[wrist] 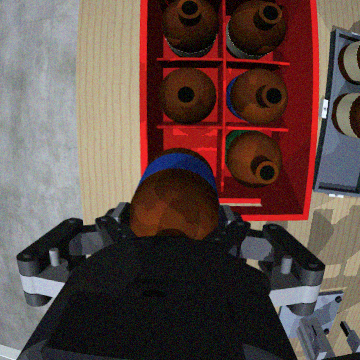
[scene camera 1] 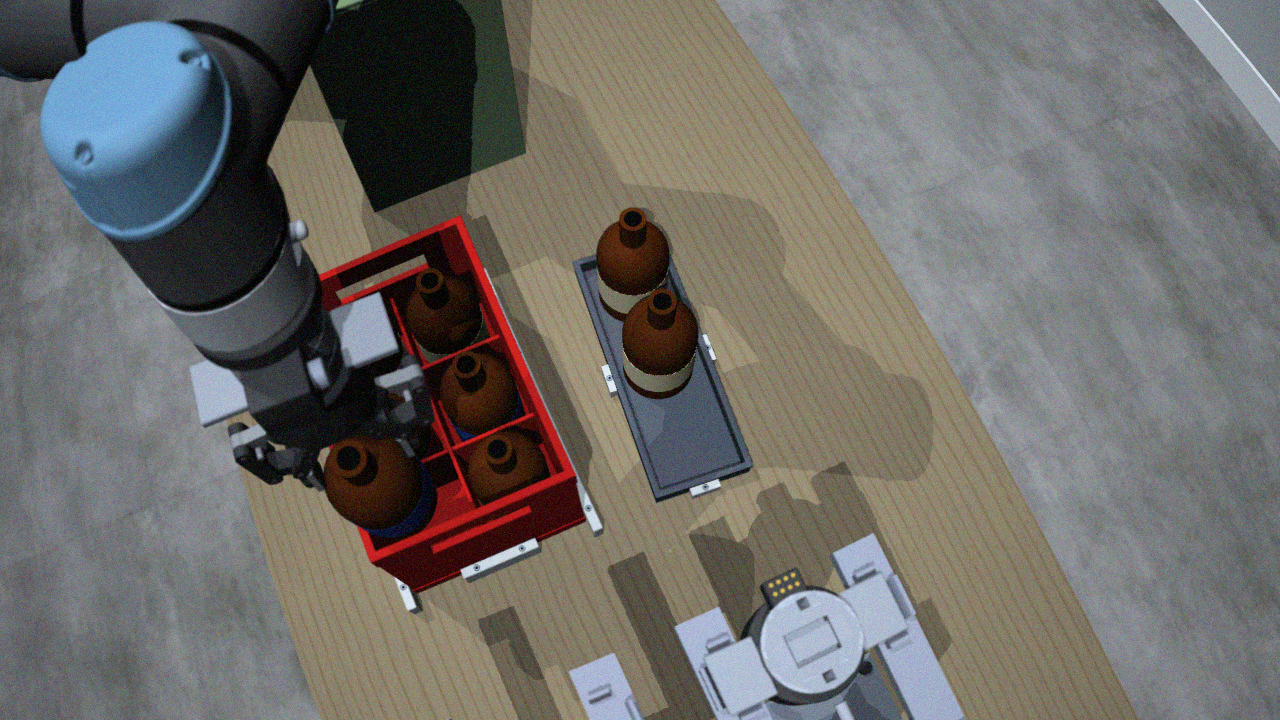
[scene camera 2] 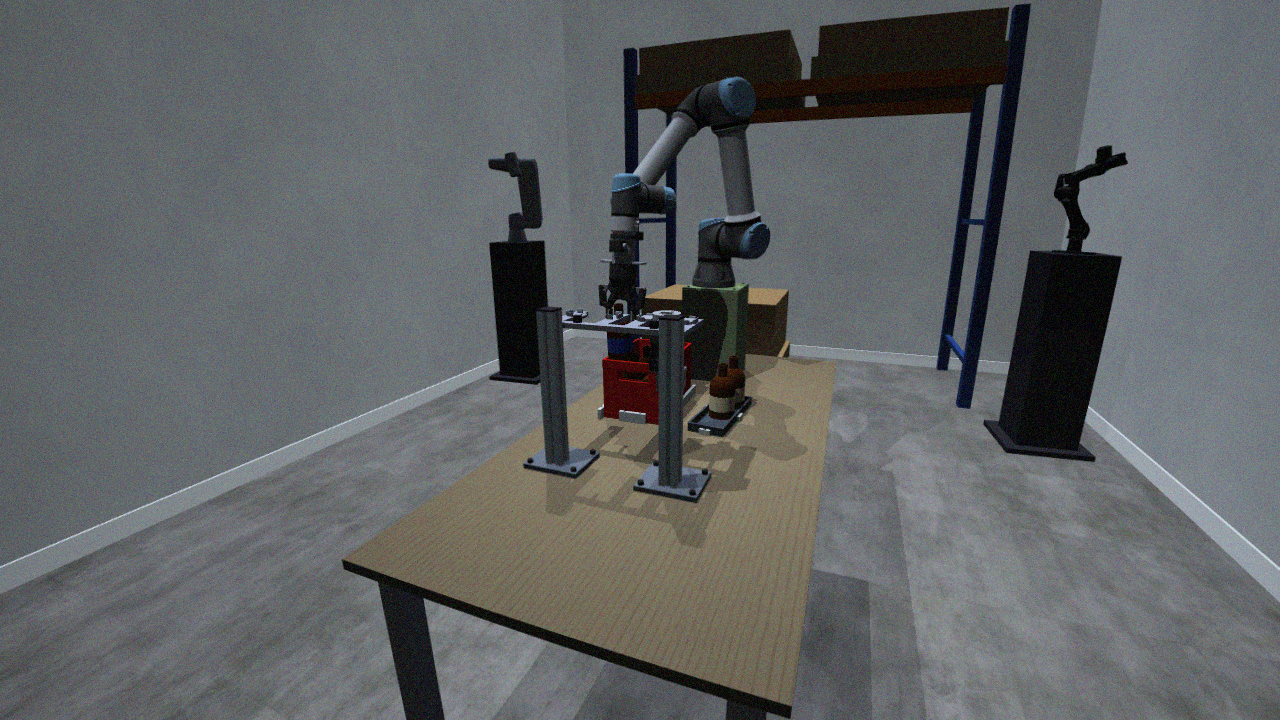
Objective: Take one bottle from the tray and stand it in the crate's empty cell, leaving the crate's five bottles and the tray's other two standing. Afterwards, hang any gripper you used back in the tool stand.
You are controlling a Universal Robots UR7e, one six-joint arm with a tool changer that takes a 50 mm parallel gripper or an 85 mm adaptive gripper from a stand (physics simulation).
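Places are measured from the arm's base along level axes (x down, y left, z ahead), in millimetres.
Where they show: arm's base, origin of its link: [scene camera 2: 713, 285].
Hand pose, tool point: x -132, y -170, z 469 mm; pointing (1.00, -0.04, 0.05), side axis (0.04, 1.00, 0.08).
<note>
Each offset is from my tool point to the centre of the thing. "*": to the spot under its first point.
My gripper [scene camera 1: 362, 447] [scene camera 2: 622, 308] [wrist: 175, 216] is shut on a brown bottle with a blue band {dx +206, dy -9, dz +18 mm} [scene camera 1: 380, 497] [scene camera 2: 619, 343] [wrist: 175, 200], held about upright at the near-left corner cell of the red crate {dx +371, dy +50, dz -79 mm} [scene camera 1: 402, 568] [scene camera 2: 629, 394] [wrist: 306, 150]. Its base overlaps that cell in the wrist view; how deep it sits is hidden. The crate's five bottles stand in the other cells, including a near-right one {dx +374, dy +87, dz +8 mm} [scene camera 1: 505, 465] [wrist: 252, 157]. Two cream-banded bottles {dx +376, dy +295, dz -138 mm} [scene camera 1: 631, 259] {dx +376, dy +278, dz -49 mm} [scene camera 1: 659, 349] [wrist: 351, 115] stand on the grey tray {dx +446, dy +278, dz -49 mm} [scene camera 1: 702, 447] [scene camera 2: 705, 425] [wrist: 342, 170].
The tool stand [scene camera 2: 669, 402] [scene camera 2: 554, 394] is on the table nearer scene camera 2. A round grey tool coupling {dx +196, dy +198, dz +268 mm} [scene camera 1: 810, 640] sits in it. The dark green robot pedestal [scene camera 1: 496, 116] [scene camera 2: 735, 331] stands behind the crate. White brackets {* dx +429, dy +43, dz +66 mm} [scene camera 1: 501, 559] edge the crate and tray.
</note>
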